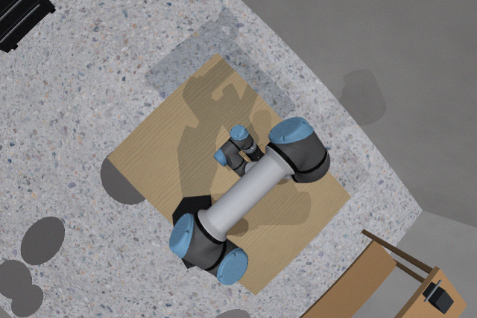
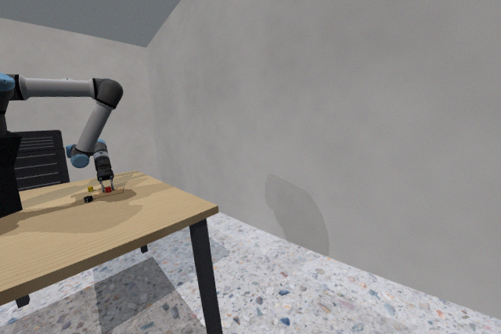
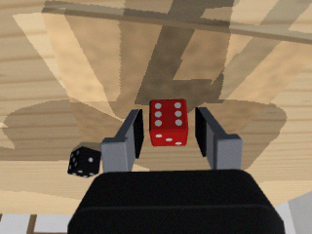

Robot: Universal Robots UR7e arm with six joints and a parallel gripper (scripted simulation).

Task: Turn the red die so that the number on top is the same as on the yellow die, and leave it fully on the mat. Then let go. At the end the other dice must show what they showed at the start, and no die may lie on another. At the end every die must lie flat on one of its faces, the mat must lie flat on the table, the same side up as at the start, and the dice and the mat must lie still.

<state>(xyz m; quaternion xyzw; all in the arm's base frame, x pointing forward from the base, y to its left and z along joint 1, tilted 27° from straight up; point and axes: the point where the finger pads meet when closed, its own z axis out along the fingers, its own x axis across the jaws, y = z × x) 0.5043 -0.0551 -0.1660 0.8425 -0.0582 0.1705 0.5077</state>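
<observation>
Right now the red die is 10 mm to the right of my hand and 10 mm below it. From my hand the other things lie so: black die (90 mm behind, 100 mm to the right, 10 mm below); tan mat (10 mm to the right, 20 mm below); yellow die (70 mm behind, 140 mm to the left, 10 mm below).
</observation>
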